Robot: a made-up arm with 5 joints.
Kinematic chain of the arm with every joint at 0, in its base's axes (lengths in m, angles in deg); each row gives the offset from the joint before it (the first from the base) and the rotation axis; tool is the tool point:
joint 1: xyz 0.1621 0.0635 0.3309 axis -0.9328 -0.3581 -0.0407
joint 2: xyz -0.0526 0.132 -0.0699 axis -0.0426 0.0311 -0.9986
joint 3: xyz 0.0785 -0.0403 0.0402 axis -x
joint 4: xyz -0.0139 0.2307 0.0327 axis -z
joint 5: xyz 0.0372 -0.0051 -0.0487 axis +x
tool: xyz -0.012 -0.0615 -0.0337
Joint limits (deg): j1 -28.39..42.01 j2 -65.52..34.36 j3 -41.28..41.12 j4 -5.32..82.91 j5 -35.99..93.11
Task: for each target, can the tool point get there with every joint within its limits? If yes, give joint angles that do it. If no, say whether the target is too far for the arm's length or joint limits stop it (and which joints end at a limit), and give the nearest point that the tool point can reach.
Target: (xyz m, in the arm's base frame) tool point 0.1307 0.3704 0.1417
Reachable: yes | joints 26.55 -25.37 -17.50 26.74 75.32
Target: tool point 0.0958 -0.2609 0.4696
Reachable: no: joint limits stop it (at a limit: joint 1, joint 2, joint 3, joint 4, joint 5) | nearest point 0.0271 0.1578 0.5145 | short by 0.427 m
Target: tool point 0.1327 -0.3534 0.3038
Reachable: no: joint limits stop it (at a limit: joint 1, joint 2, joint 3) | nearest point 0.2707 0.0300 0.1160 | short by 0.449 m
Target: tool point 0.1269 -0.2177 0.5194
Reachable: no: joint limits stop it (at a limit: joint 1, joint 2, joint 3, joint 4, joint 5) | nearest point 0.0271 0.1578 0.5145 | short by 0.389 m
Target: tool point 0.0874 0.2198 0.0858
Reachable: yes | joints 27.44 -38.32 16.17 69.26 12.21
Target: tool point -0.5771 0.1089 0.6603
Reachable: no: too far | nearest point -0.0448 0.2994 0.5388 | short by 0.578 m
